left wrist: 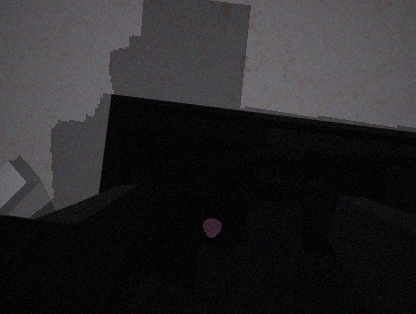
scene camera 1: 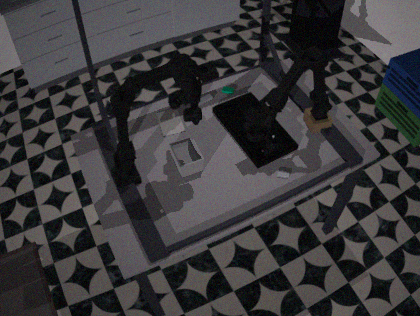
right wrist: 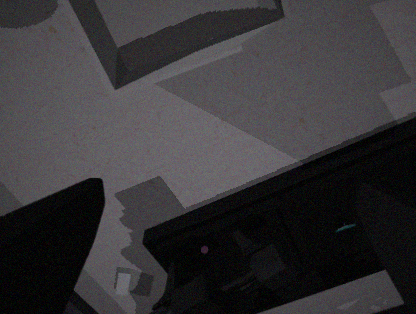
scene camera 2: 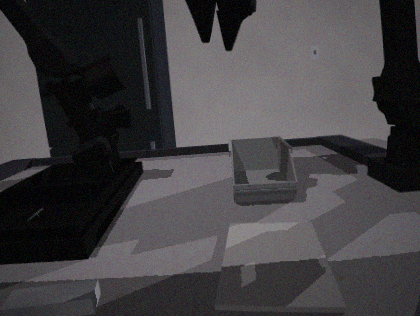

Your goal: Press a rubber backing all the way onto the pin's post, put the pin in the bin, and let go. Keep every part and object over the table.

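Seen in the pictures: left gripper, fingertip midpoint: (left wrist: pixel 228 185) (scene camera 1: pixel 256 152); right gripper, fingertip midpoint: (right wrist: pixel 232 192) (scene camera 2: pixel 218 47); left arm's base, link origin: (scene camera 1: pixel 319 114); right arm's base, link origin: (scene camera 1: pixel 125 172) (scene camera 2: pixel 411 162).
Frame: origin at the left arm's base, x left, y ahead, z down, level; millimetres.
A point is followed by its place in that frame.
Observation:
A small pink disc (left wrist: pixel 212 227) @[y 306, x 92, z 50 mm] (right wrist: pixel 204 249) @[y 306, x 92, z 52 mm], seemingly a rubber backing, is in the black tray (scene camera 1: pixel 227 122) @[y 403, x -95, z 45 mm] (scene camera 2: pixel 112 200) @[y 414, x -80, z 38 mm] (left wrist: pixel 175 130) @[y 348, x 125, z 25 mm]. A thin teal piece (right wrist: pixel 345 228) @[y 302, x -105, z 45 mm], seemingly the pin, lies farther along the tray; a pale sliver (scene camera 2: pixel 35 214) @[y 305, x -116, z 47 mm] shows there in scene camera 2. Darkness hides any post. My left gripper (left wrist: pixel 228 185) @[y 331, x 92, z 52 mm] is open low over the tray, with the pink disc in view between its spread fingers and not gripped. My right gripper (scene camera 2: pixel 217 46) @[y 567, x 36, z -175 mm] (right wrist: pixel 232 192) @[y 567, x 36, z -175 mm] is open and empty, high above the table. The grey open bin (scene camera 1: pixel 200 156) @[y 571, x 93, z -1 mm] (scene camera 2: pixel 265 193) @[y 633, x -25, z 48 mm] stands beside the tray.
A flat pale panel (scene camera 1: pixel 171 125) @[y 643, x -156, z 57 mm] (scene camera 2: pixel 275 245) @[y 646, x -162, z 57 mm] lies near the bin. A small white block (scene camera 1: pixel 283 174) @[y 264, x 230, z 52 mm] (left wrist: pixel 10 185) @[y 277, x 218, z 52 mm] (right wrist: pixel 123 283) @[y 266, x 226, z 52 mm] lies beside the tray. A green object (scene camera 1: pixel 227 90) @[y 341, x -302, z 49 mm] lies near the table's back edge. Dark rails frame the table.

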